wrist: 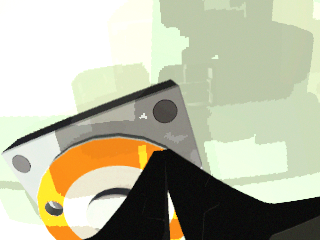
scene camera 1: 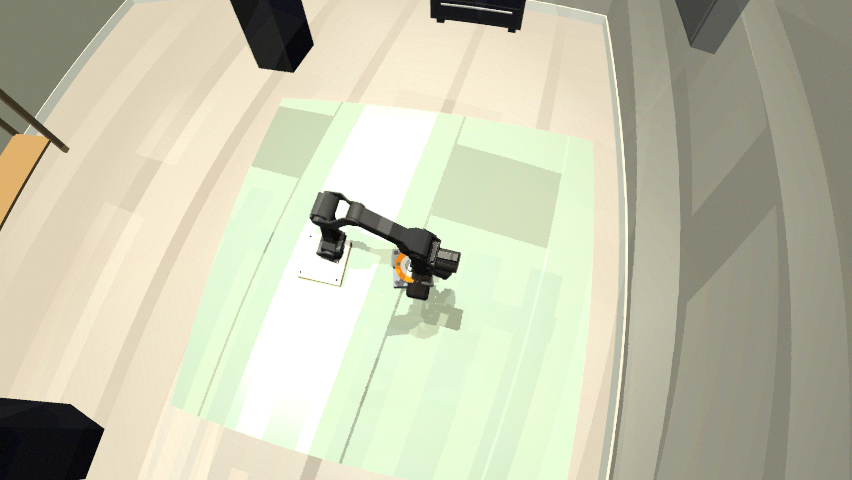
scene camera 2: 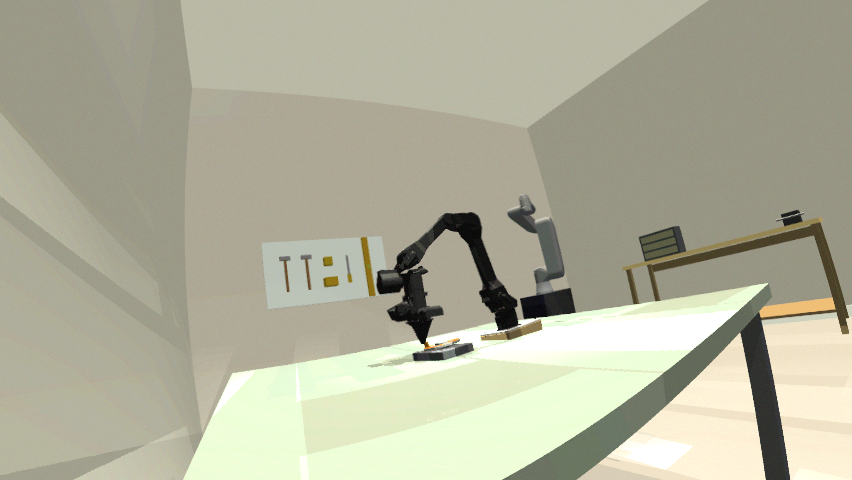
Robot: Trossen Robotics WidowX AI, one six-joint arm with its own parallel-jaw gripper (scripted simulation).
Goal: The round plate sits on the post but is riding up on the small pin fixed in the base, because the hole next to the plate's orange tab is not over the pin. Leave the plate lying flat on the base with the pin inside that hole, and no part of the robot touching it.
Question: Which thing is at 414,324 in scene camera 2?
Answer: The gripper.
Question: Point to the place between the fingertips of the gripper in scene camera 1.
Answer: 423,276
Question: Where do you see a base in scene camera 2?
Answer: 454,350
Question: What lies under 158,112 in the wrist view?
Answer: A base.
